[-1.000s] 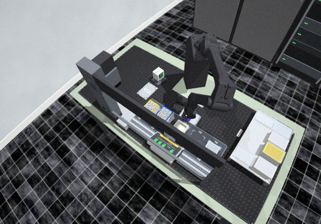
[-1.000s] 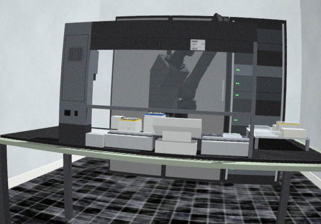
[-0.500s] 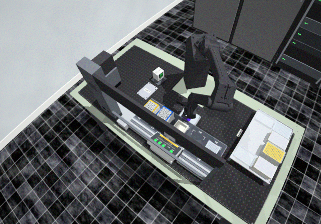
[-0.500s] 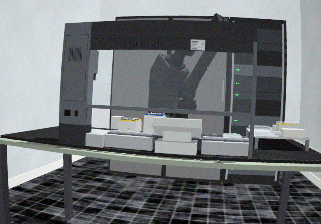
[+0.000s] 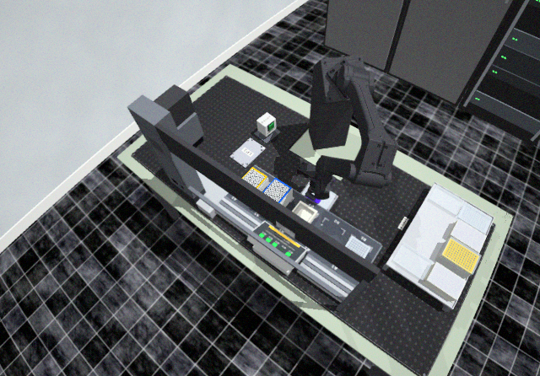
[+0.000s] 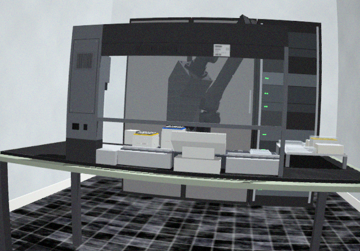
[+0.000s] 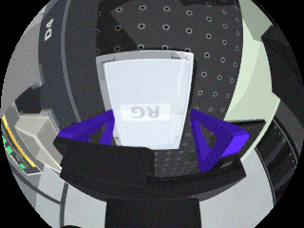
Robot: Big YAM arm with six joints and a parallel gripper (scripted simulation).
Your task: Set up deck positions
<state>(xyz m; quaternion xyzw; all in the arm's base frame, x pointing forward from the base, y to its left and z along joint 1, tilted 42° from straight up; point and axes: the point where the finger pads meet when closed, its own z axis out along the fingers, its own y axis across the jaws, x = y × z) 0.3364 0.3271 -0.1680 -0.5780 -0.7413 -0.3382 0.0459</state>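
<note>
My hand is 1 cm above the clear plate lid. From my hand the other things lie so: blue-rimmed tip rack (20 cm ahead, 10 cm above, 4 cm to the right); then white reservoir (15 cm ahead, 7 cm to the left, 4 cm above); then yellow-rimmed tip rack (24 cm ahead, 16 cm to the right, 8 cm above).
</note>
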